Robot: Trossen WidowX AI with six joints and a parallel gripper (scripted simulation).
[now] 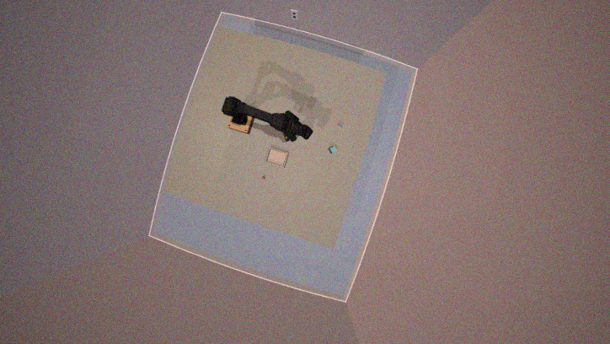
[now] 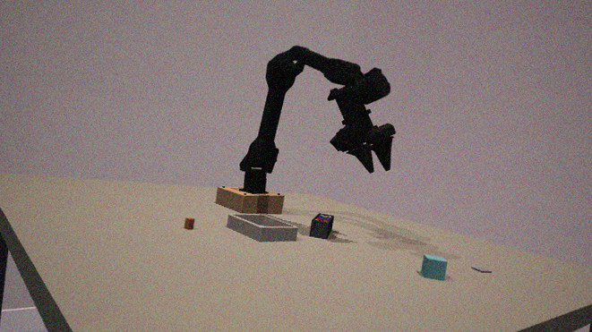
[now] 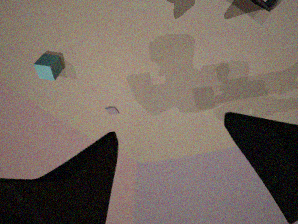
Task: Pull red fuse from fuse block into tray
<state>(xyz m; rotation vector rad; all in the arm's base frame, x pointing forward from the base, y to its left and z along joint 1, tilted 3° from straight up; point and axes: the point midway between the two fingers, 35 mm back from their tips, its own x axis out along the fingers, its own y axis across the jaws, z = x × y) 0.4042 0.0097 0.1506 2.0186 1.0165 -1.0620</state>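
Now: the red fuse 15 cm below my gripper tip, 11 cm behind it and 5 cm to the right of it. From my gripper tip the other things lie so: grey tray: 22 cm to the right, 18 cm below, 14 cm behind; then teal cube: 21 cm ahead, 16 cm below, 9 cm to the right; then yellow fuse: 15 cm below, 10 cm behind, 7 cm to the right.
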